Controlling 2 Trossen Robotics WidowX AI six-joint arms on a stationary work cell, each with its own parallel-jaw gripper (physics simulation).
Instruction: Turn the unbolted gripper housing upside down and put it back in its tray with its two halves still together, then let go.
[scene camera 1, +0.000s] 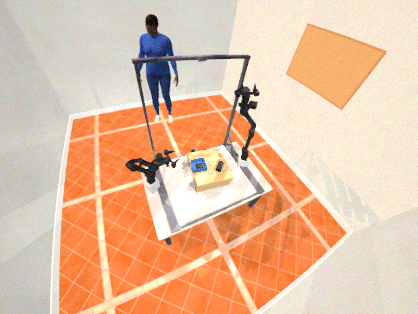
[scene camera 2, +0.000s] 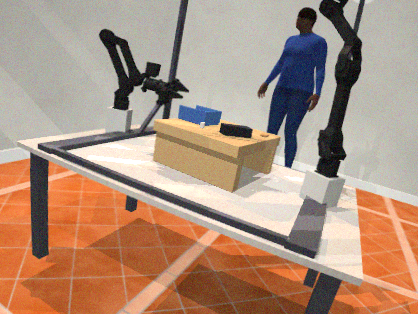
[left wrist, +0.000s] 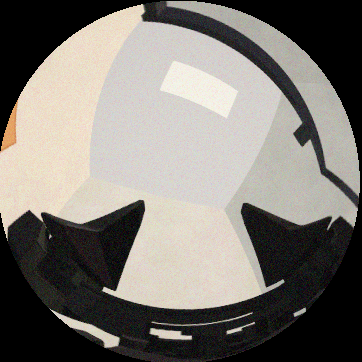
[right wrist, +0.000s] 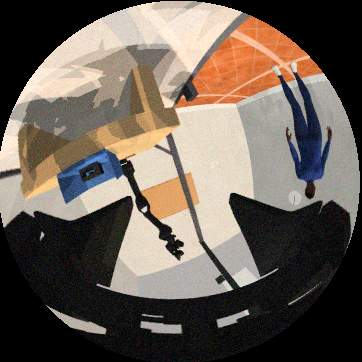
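Pixels of known places: left gripper, fingertip midpoint: (scene camera 1: 249, 83) (left wrist: 194, 207) (right wrist: 175, 257); right gripper, fingertip midpoint: (scene camera 1: 177, 154) (scene camera 2: 186, 94) (right wrist: 181, 199); left arm's base, origin of the base link: (scene camera 1: 243, 158) (scene camera 2: 326, 174); right arm's base, origin of the base link: (scene camera 1: 151, 180) (scene camera 2: 120, 108).
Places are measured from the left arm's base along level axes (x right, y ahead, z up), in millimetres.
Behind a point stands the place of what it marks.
Observation:
The small black gripper housing (scene camera 1: 200, 166) (right wrist: 92, 171) lies inside the blue tray (scene camera 1: 194, 161) {y 516, x -232, z 82 mm} (scene camera 2: 197, 116) {y 417, x -310, z 86 mm} (right wrist: 70, 191) {y 473, x -335, z 97 mm} on the wooden bench; which face is up is too small to tell. In scene camera 2 the tray walls hide it. My right gripper (scene camera 1: 173, 158) {y 680, x -238, z 142 mm} (scene camera 2: 184, 92) {y 680, x -238, z 142 mm} (right wrist: 181, 199) {y 680, x -238, z 142 mm} is open and empty, in the air beside the bench at the tray's side, apart from the tray. My left gripper (scene camera 1: 256, 89) (left wrist: 194, 207) {y 194, x -30, z 823 mm} is open and empty, raised high above its base at the right of scene camera 1.
A black block (scene camera 1: 220, 166) {y 260, x -244, z 91 mm} (scene camera 2: 236, 130) {y 243, x -243, z 79 mm} lies on the wooden bench (scene camera 1: 214, 185) {y 283, x -379, z -49 mm} (scene camera 2: 192, 162) {y 280, x -378, z -56 mm} apart from the tray. A small white piece (scene camera 2: 202, 125) {y 346, x -324, z 66 mm} stands near the tray, and a small brown piece (scene camera 2: 264, 135) {y 261, x -86, z 63 mm} lies near the bench's far edge. A dark frame (scene camera 1: 170, 58) {y 740, x -105, z 930 mm} arches over the white table (scene camera 1: 187, 205) {y 502, x -605, z -106 mm}.

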